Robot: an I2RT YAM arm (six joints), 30 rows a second.
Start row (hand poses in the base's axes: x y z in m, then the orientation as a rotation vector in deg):
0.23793, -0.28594, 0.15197, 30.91, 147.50, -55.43
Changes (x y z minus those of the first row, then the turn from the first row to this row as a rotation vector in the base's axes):
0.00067, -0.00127, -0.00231, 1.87, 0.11, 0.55
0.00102, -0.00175, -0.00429, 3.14, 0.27, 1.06
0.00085, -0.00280, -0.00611, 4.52, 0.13, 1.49
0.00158, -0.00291, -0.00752, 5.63, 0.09, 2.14
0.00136, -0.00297, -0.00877, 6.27, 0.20, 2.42
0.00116, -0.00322, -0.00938, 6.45, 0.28, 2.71
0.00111, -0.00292, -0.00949, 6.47, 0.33, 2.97
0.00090, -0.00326, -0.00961, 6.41, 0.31, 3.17
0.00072, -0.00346, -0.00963, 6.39, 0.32, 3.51
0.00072, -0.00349, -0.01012, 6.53, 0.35, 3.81
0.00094, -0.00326, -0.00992, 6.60, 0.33, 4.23
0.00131, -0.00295, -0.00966, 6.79, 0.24, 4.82
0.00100, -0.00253, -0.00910, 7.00, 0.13, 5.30
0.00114, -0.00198, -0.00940, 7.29, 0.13, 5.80
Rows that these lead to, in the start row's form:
0.23860, -0.28721, 0.14966, 30.63, 148.75, -52.98
0.23895, -0.28769, 0.14768, 30.23, 149.66, -51.30
0.23878, -0.28874, 0.14586, 30.06, 150.34, -49.36
0.23951, -0.28885, 0.14445, 29.48, 150.94, -47.72
0.23929, -0.28891, 0.14320, 29.23, 151.40, -46.87
0.23909, -0.28916, 0.14259, 28.86, 151.57, -46.59
0.23904, -0.28886, 0.14248, 28.50, 151.63, -46.50
0.23883, -0.28920, 0.14236, 28.22, 151.57, -46.50
0.23865, -0.28940, 0.14234, 27.76, 151.57, -46.42
0.23865, -0.28943, 0.14185, 27.38, 151.67, -46.16
0.23887, -0.28920, 0.14205, 26.84, 151.68, -45.92
0.23924, -0.28889, 0.14231, 26.13, 151.69, -45.44
0.23893, -0.28847, 0.14287, 25.58, 151.69, -44.97
0.23907, -0.28792, 0.14257, 24.99, 151.83, -44.43

